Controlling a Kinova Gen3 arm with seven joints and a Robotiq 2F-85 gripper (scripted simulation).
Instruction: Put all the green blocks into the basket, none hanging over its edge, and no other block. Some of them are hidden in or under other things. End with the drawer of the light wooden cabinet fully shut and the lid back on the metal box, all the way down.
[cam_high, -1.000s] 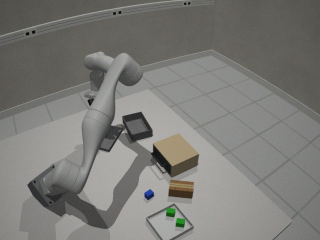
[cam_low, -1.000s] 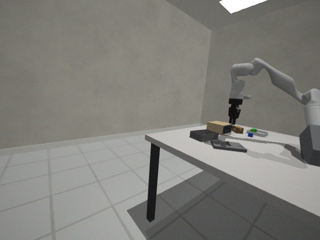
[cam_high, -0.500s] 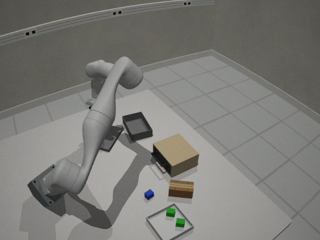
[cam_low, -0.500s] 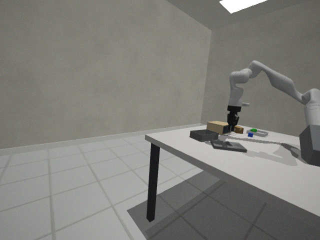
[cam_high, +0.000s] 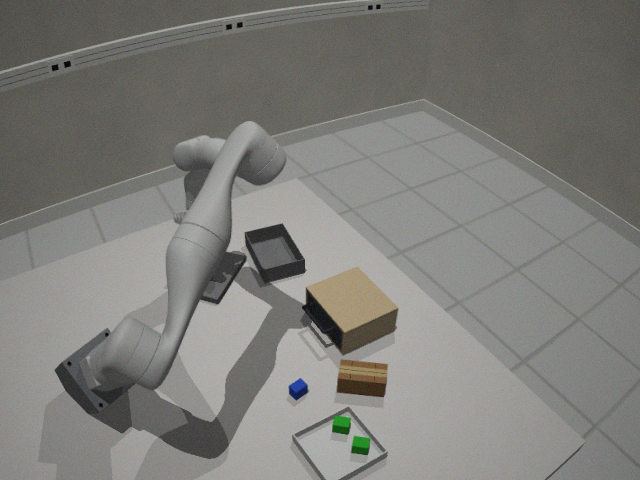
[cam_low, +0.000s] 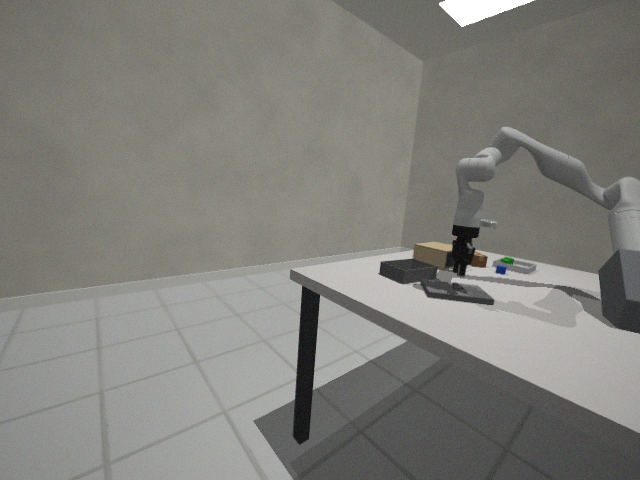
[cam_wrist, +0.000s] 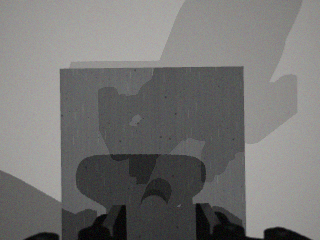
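My gripper is now 70 mm above the knobbed lid. From my hand the other things lie so: blue block (60 mm behind, 470 mm to the right, 70 mm below); light wooden cabinet (170 mm ahead, 370 mm to the right, 40 mm below); darker brown wooden box (60 mm ahead, 540 mm to the right, 50 mm below).
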